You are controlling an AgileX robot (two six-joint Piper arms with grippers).
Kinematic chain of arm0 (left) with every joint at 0, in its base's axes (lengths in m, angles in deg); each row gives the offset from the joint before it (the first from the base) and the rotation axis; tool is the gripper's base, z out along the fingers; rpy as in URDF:
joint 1: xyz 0 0 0.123 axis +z
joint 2: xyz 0 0 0 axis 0.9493 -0.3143 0
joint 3: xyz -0.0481 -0.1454 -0.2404 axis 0.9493 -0.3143 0
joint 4: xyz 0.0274 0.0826 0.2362 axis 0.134 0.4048 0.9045
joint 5: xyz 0 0 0 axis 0.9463 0.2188 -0.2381
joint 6: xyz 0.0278 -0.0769 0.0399 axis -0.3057 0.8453 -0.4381
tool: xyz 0 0 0 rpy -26.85 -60.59 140.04
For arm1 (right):
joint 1: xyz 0 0 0.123 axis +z
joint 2: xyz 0 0 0 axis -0.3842 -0.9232 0
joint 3: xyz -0.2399 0.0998 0.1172 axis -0.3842 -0.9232 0
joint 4: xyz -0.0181 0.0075 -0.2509 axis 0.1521 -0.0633 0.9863
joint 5: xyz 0 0 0 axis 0.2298 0.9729 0.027
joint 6: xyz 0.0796 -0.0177 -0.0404 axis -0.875 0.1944 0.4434
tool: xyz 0 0 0 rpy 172.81 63.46 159.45
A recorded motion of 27 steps. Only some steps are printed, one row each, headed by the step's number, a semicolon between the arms.
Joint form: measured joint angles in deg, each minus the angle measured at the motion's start. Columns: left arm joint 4, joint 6, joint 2, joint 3, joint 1, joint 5; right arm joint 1, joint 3, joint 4, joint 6, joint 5, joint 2.
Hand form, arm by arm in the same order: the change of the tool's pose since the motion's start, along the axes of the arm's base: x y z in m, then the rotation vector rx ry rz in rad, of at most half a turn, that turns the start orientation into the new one. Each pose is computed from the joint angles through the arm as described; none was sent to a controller.
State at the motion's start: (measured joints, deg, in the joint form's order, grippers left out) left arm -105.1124 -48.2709 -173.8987 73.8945 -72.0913 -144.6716; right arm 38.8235 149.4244 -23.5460 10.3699 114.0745 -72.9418
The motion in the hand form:
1: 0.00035 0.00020 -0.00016 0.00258 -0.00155 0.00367; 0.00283 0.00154 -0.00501 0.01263 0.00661 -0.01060
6: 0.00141 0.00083 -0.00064 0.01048 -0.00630 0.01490; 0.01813 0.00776 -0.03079 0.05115 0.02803 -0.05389
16: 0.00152 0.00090 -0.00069 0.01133 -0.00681 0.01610; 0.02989 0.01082 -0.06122 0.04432 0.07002 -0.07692
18: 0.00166 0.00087 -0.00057 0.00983 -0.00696 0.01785; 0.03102 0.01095 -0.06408 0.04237 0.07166 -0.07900
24: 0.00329 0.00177 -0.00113 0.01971 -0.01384 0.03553; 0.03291 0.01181 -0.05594 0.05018 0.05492 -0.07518
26: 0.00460 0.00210 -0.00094 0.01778 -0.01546 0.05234; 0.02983 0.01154 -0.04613 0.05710 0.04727 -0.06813
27: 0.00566 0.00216 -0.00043 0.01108 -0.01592 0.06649; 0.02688 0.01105 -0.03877 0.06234 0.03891 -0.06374
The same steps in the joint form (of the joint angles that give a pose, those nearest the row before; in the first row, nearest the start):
1: 0.00 0.00 0.00 0.00 0.00 0.27; 0.00 -0.12 -0.98 0.00 -0.94 -0.96
6: 0.00 0.00 0.00 0.00 0.00 1.10; 0.00 -0.23 -4.68 0.48 -5.72 -6.07
16: 0.00 0.00 0.00 0.00 0.00 1.19; 0.00 -0.23 -5.91 0.80 -8.86 -11.54
18: -0.13 0.00 0.00 0.00 0.00 1.23; 0.00 -0.23 -5.91 0.81 -9.26 -12.04
24: -0.25 0.00 0.00 0.00 0.00 2.45; 0.00 0.80 -5.91 0.81 -8.61 -11.41
26: -0.82 0.15 0.00 0.00 0.00 3.16; 0.00 1.04 -5.91 0.81 -7.29 -9.85
27: -1.54 0.25 0.00 0.00 0.00 3.59; 0.00 1.04 -5.91 0.81 -6.50 -8.56

